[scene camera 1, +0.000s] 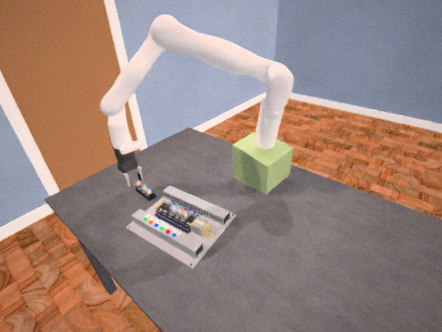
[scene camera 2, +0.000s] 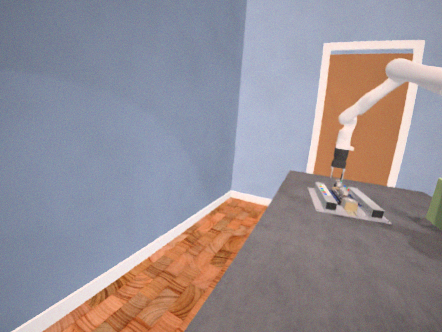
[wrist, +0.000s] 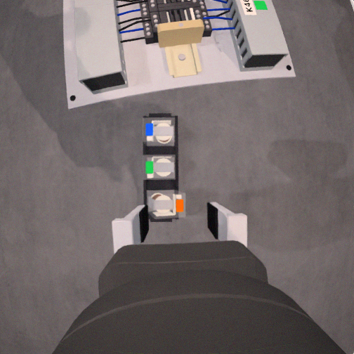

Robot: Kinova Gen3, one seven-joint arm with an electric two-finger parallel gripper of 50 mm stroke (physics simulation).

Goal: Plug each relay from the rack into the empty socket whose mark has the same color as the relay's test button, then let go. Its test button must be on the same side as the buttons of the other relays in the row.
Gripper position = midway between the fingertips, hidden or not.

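Observation:
My gripper [wrist: 177, 216] is here in the scene that I am looking at. I can also see a black rack [wrist: 149, 184], and along with it there is a panel [scene camera 1: 153, 239].

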